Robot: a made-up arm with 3 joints. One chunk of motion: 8 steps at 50 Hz.
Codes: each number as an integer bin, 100 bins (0 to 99) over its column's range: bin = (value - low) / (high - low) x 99, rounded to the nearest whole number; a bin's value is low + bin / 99 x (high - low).
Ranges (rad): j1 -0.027..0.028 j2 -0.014..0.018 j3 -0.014..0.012
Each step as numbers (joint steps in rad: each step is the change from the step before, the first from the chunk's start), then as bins.
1 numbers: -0.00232 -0.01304 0.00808
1 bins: 44 3 84
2 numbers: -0.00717 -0.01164 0.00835
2 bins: 36 7 85
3 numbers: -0.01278 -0.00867 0.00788
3 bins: 26 16 83
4 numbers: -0.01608 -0.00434 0.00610
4 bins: 20 30 77
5 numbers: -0.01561 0.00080 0.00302
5 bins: 21 46 65
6 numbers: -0.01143 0.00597 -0.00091
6 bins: 28 62 50
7 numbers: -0.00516 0.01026 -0.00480
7 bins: 39 75 35
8 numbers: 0.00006 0.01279 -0.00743
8 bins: 49 83 25
